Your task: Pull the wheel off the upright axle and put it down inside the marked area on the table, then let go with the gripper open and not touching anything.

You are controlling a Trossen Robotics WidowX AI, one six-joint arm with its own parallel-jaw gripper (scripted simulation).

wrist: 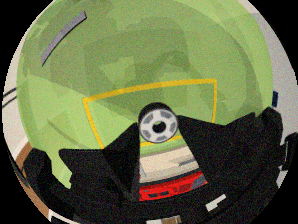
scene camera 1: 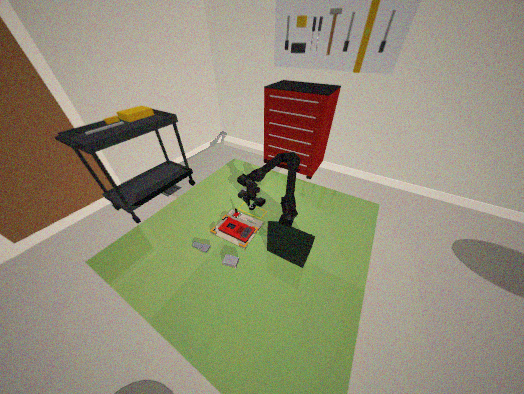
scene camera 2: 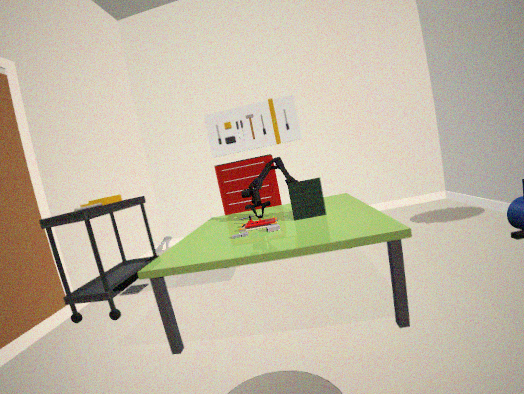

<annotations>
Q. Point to a wheel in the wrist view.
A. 155, 133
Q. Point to a red fixture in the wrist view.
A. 194, 179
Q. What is my gripper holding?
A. A wheel.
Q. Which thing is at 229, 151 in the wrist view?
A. My gripper.
</annotations>
